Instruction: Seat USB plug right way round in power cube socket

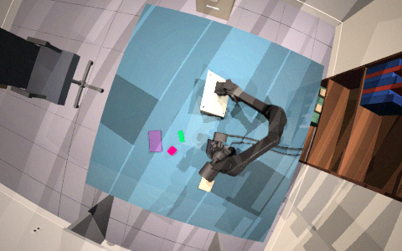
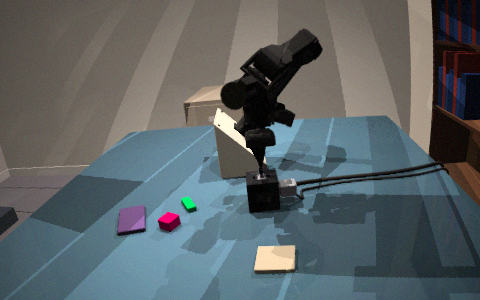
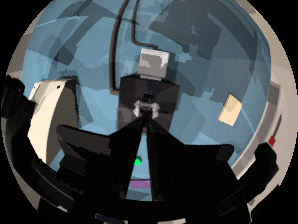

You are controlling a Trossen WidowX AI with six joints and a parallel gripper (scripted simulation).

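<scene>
My gripper tip is 2 cm above the USB plug. From my gripper tip the other things lie so: green block 20 cm to the right, 11 cm below, 2 cm behind; cream tile 24 cm ahead, 11 cm below, 1 cm to the left; socket 4 cm below.
</scene>
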